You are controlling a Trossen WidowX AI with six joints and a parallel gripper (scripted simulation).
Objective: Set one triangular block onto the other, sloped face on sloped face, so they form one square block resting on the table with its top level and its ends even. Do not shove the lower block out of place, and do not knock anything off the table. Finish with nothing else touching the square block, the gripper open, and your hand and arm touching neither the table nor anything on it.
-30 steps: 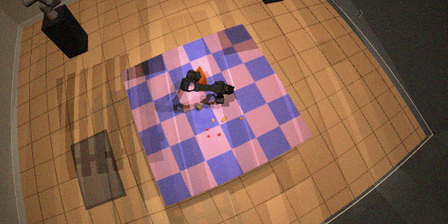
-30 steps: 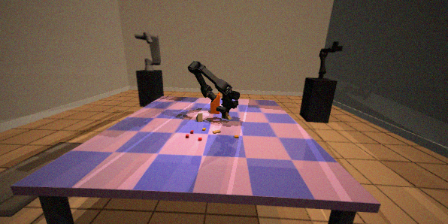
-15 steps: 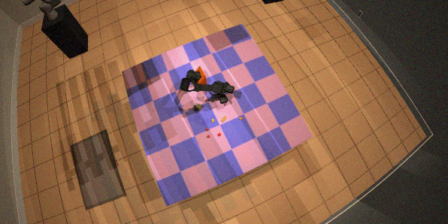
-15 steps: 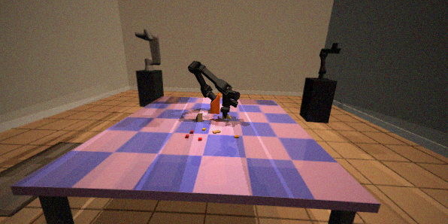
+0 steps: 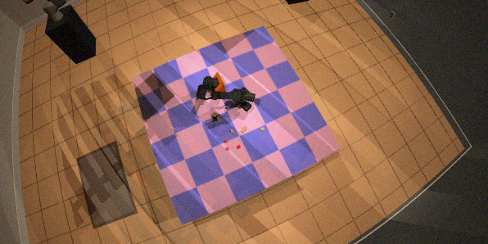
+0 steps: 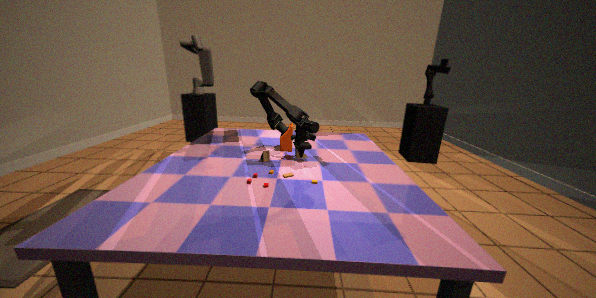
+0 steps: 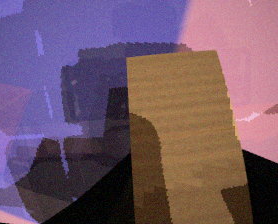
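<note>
My gripper tip is 10 mm to the left of the tan block and 10 mm below it. From my gripper tip the other things lie so: tan piece 180 mm ahead, 40 mm to the right, 30 mm below.
</note>
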